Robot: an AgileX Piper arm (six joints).
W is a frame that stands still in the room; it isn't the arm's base.
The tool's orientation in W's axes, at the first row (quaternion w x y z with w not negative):
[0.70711, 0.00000, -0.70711, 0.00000]
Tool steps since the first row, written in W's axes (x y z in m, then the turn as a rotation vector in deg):
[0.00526, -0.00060, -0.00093, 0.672, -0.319, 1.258]
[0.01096, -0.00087, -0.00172, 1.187, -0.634, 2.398]
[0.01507, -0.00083, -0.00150, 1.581, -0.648, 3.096]
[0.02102, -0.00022, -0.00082, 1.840, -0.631, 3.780]
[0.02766, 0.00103, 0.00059, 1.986, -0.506, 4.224]
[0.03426, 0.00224, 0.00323, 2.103, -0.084, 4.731]
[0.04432, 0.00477, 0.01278, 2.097, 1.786, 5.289]
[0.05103, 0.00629, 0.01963, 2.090, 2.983, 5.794]
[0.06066, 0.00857, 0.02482, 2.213, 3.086, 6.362]
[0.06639, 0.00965, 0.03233, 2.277, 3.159, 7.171]
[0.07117, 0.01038, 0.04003, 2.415, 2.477, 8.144]
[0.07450, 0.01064, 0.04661, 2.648, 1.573, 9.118]
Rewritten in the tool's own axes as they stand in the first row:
[-0.00093, -0.00060, -0.00526, 1.258, -0.319, -0.672]
[-0.00172, -0.00087, -0.01096, 2.398, -0.634, -1.187]
[-0.00150, -0.00083, -0.01507, 3.096, -0.648, -1.581]
[-0.00082, -0.00022, -0.02102, 3.780, -0.631, -1.840]
[0.00059, 0.00103, -0.02766, 4.224, -0.506, -1.986]
[0.00323, 0.00224, -0.03426, 4.731, -0.084, -2.103]
[0.01278, 0.00477, -0.04432, 5.289, 1.786, -2.097]
[0.01963, 0.00629, -0.05103, 5.794, 2.983, -2.090]
[0.02482, 0.00857, -0.06066, 6.362, 3.086, -2.213]
[0.03233, 0.00965, -0.06639, 7.171, 3.159, -2.277]
[0.04003, 0.01038, -0.07117, 8.144, 2.477, -2.415]
[0.04661, 0.01064, -0.07450, 9.118, 1.573, -2.648]

